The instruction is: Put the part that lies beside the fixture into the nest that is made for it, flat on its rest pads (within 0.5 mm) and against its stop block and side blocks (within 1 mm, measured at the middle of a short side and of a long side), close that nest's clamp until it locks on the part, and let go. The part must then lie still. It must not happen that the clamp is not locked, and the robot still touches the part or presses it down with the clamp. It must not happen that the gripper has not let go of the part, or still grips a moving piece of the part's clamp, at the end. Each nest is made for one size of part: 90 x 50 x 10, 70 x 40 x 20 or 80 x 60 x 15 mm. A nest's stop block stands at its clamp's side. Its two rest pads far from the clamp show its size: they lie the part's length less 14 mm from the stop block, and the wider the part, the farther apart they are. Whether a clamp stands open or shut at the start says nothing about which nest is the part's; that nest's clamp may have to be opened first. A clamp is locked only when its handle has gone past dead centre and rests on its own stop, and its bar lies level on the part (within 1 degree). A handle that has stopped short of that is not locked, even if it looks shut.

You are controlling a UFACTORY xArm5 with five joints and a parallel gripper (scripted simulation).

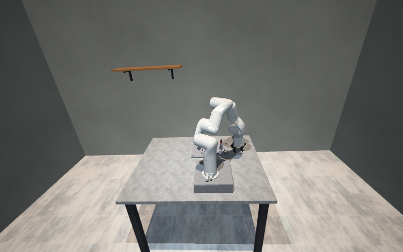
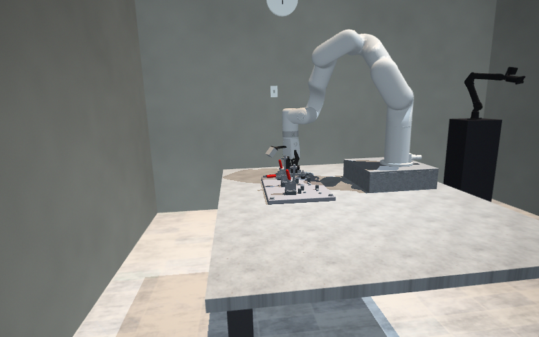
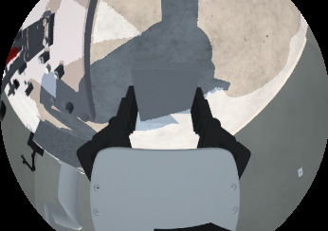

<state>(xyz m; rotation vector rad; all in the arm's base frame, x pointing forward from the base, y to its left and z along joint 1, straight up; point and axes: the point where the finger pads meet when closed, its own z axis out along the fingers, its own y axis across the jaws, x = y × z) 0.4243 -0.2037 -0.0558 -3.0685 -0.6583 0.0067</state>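
My gripper is now 27 cm to the right of the grey fixture plate and 2 cm above it. The rest, counted from my hand: grey block part 1 cm below.
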